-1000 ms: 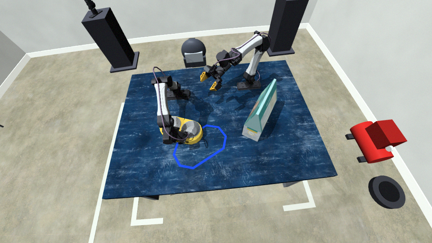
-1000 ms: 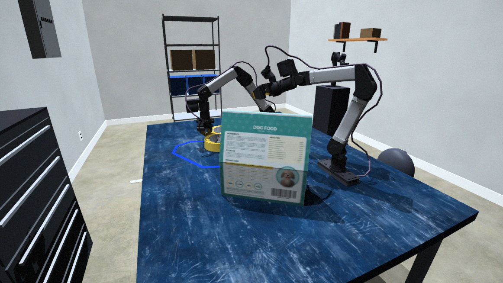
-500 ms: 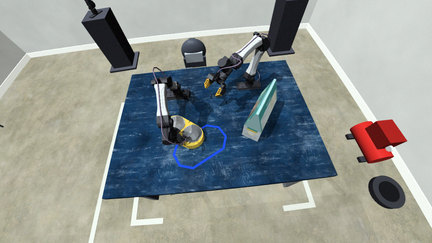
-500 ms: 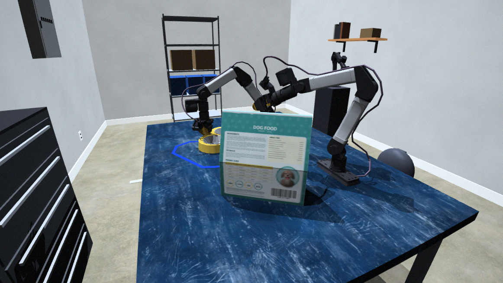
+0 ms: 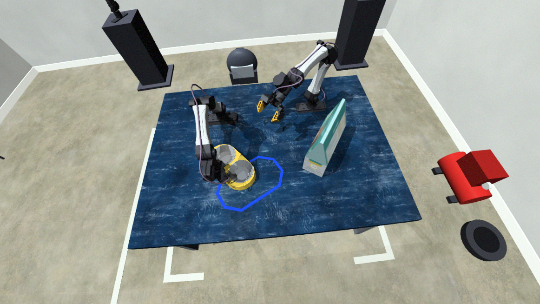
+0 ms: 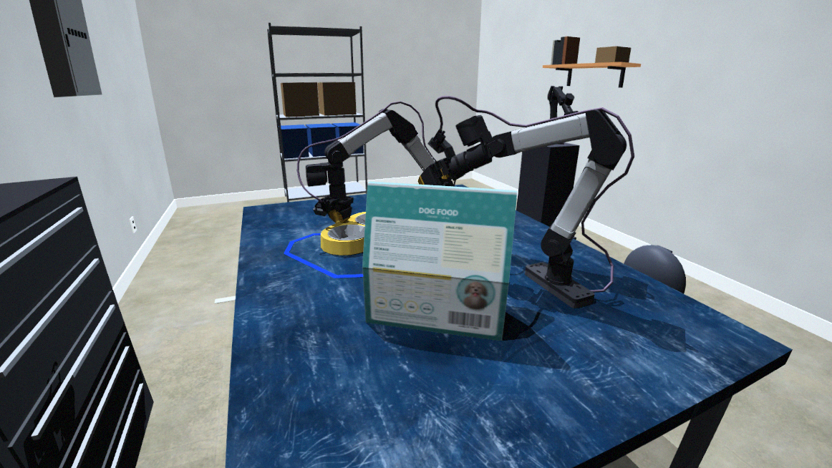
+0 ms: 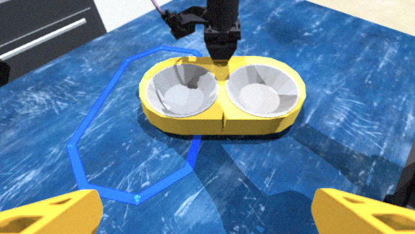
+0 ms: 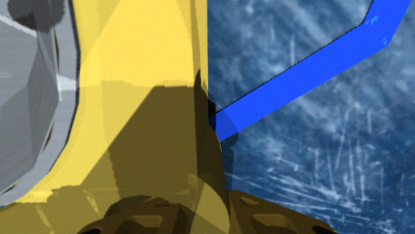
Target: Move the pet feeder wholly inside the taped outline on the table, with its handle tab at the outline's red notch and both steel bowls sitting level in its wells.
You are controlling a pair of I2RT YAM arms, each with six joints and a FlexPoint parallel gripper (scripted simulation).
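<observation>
Right now the yellow pet feeder is 6 cm to the left of my right hand, 5 cm behind it and 3 cm below it. Round my right hand: teal dog food bag: 61 cm to the left, 11 cm above, 6 cm behind; then blue taped outline: 16 cm to the left, 5 cm ahead, 4 cm below.
</observation>
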